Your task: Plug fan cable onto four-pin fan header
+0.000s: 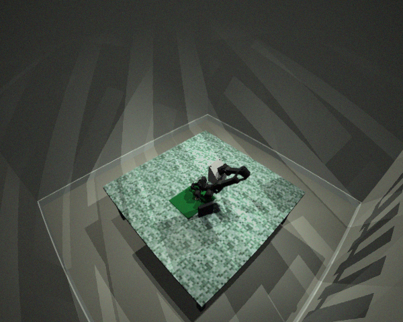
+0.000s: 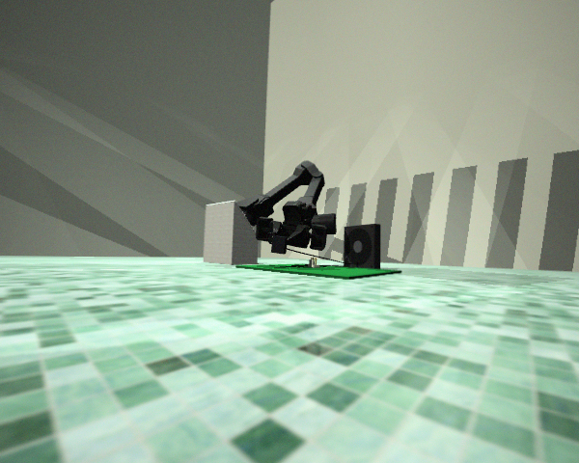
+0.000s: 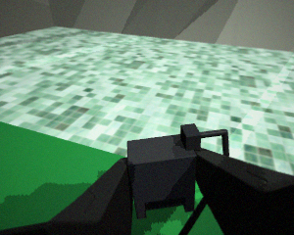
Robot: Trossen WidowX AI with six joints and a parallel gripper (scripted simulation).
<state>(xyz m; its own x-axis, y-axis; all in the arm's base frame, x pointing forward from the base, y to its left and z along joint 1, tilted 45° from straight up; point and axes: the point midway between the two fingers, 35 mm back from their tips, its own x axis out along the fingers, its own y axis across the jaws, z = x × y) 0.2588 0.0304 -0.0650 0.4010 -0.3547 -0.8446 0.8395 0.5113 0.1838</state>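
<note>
Now: the header key 9 cm to the left of my gripper tip, 5 cm below it and 2 cm ahead of it. Also, from my gripper tip: white four-pin fan header (10 cm to the left, 6 cm below, 2 cm ahead); then green board (8 cm below, 7 cm to the left, 5 cm ahead); then black plug (1 cm below).
</note>
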